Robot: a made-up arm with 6 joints. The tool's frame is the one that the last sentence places.
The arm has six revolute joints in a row. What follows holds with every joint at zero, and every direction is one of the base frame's. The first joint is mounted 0.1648 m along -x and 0.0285 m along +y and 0.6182 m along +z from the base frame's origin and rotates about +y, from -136.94 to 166.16 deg. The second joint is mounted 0.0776 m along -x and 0.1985 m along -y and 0.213 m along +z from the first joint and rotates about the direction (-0.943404, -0.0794, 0.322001), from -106 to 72.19 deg. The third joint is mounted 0.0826 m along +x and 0.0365 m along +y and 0.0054 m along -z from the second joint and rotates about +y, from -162.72 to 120.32 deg. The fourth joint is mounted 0.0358 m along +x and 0.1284 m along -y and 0.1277 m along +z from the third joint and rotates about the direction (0.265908, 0.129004, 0.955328), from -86.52 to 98.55 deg. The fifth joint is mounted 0.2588 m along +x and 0.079 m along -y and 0.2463 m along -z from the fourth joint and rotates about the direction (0.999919, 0.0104, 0.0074), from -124.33 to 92.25 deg. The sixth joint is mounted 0.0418 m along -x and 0.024 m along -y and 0.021 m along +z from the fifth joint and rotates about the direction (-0.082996, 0.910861, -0.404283), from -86.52 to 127.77 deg. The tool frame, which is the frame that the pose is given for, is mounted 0.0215 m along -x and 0.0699 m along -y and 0.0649 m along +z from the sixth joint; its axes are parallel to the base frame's.
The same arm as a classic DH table. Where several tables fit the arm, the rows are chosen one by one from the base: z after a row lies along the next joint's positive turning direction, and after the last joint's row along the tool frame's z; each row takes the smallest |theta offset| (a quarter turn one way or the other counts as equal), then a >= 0, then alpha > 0; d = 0 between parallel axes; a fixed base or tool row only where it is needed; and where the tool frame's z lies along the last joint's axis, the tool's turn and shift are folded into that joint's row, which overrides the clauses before.
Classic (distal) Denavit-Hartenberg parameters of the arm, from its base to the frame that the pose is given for. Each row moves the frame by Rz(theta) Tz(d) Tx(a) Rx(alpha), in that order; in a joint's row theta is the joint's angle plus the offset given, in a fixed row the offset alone. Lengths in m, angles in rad.
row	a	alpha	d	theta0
base (fixed)	-0.1648	-1.5708	0.6182	0
joint 1	0.1765	1.6503	-0.1587	-1.2419
joint 2	0.0216	-1.6503	0.0625	0
joint 3	0.0002	1.4414	-0.1155	1.5133
joint 4	-0.0484	1.2929	-0.1333	1.5446
joint 5	0.0099	1.6474	0.2852	1.2856
joint 6	-0.0278	1.987	-0.1042	1.545
tool (fixed)	0	0	0.035	-0.0909
Joint limits (rad, base to tool): -2.3901..2.9 -1.85..1.26 -2.84..2.1 -1.5101..1.72 -2.17..1.6101 -1.5101..2.23

